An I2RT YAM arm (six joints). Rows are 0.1 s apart.
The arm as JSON. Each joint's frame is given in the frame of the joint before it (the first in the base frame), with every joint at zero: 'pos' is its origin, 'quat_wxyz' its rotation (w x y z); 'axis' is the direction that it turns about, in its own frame. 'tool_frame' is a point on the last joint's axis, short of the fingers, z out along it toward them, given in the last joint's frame.
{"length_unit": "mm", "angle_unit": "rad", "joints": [
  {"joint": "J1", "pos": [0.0, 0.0, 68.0], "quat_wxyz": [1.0, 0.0, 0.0, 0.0], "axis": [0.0, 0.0, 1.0]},
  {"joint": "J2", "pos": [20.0, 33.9, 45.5], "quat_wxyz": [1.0, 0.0, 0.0, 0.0], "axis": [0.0, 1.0, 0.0]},
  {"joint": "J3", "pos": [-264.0, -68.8, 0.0], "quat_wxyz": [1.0, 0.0, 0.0, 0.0], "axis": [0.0, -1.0, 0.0]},
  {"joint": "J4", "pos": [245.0, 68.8, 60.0], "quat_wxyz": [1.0, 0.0, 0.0, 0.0], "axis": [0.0, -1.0, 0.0]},
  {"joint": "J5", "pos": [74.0, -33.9, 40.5], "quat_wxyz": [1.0, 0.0, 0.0, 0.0], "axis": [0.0, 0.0, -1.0]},
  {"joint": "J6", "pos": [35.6, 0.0, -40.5], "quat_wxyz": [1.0, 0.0, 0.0, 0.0], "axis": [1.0, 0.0, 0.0]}
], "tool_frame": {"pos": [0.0, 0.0, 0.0], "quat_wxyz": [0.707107, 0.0, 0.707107, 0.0]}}
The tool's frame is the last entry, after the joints.
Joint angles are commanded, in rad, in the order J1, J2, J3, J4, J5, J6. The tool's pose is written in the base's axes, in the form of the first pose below.
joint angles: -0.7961 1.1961 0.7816 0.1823 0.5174 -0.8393
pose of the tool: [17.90 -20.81 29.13 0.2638 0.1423 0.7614 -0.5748]
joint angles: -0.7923 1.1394 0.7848 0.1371 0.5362 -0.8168
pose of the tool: [17.13 -19.95 30.19 0.2699 0.1567 0.7538 -0.5783]
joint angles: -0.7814 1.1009 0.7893 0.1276 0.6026 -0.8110
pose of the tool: [16.59 -19.30 31.20 0.2638 0.1788 0.7372 -0.5959]
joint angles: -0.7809 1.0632 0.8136 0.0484 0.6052 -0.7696
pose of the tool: [15.98 -18.69 32.12 0.2697 0.1927 0.7383 -0.5874]
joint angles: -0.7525 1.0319 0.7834 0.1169 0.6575 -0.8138
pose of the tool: [15.89 -17.86 32.46 0.2708 0.1909 0.7180 -0.6122]
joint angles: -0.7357 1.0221 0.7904 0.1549 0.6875 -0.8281
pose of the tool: [15.96 -17.50 33.31 0.2797 0.1968 0.7006 -0.6262]
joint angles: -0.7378 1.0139 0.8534 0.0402 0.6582 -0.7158
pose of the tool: [15.80 -17.31 34.54 0.3084 0.2222 0.7058 -0.5979]
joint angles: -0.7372 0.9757 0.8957 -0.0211 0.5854 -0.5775
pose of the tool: [15.27 -16.52 36.19 0.3774 0.2495 0.6927 -0.5617]
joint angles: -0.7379 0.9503 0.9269 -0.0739 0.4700 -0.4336
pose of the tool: [15.05 -15.86 37.23 0.4492 0.2638 0.6883 -0.5049]
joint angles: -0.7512 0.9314 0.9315 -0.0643 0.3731 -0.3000
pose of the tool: [14.78 -15.58 37.85 0.5136 0.2840 0.6702 -0.4543]
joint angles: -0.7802 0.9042 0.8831 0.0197 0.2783 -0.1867
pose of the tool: [14.32 -15.55 37.57 0.5740 0.2986 0.6415 -0.4122]
